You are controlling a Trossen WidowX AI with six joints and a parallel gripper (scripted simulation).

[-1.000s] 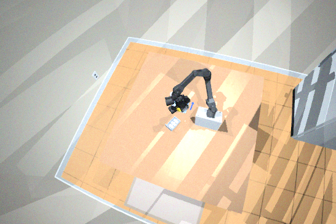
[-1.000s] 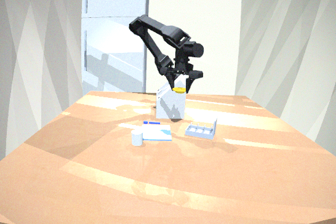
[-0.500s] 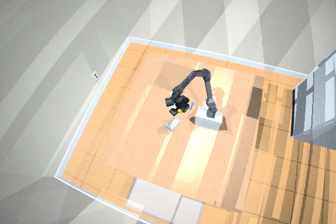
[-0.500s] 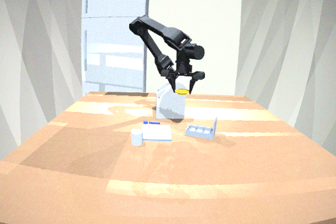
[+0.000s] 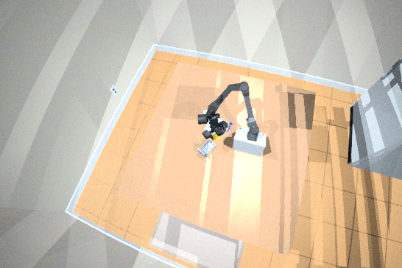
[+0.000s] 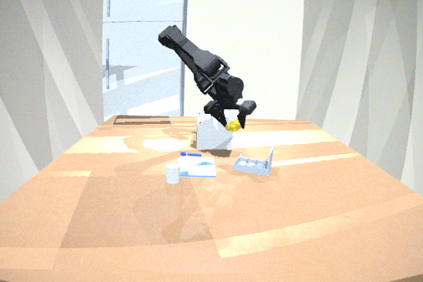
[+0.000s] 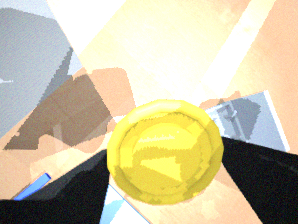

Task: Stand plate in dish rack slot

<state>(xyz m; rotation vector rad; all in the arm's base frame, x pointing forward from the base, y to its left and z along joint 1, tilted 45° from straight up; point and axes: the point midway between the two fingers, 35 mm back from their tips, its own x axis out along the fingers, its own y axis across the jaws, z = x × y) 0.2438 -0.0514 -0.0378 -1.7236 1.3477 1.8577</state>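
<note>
The dish rack is 110 mm below my gripper tip, 70 mm ahead of it and 50 mm to the left of it. Round my gripper tip: mat: 140 mm to the right, 130 mm below, 40 mm ahead; plate: 10 mm above; blue spoon: 160 mm to the right, 130 mm below, 70 mm behind.
</note>
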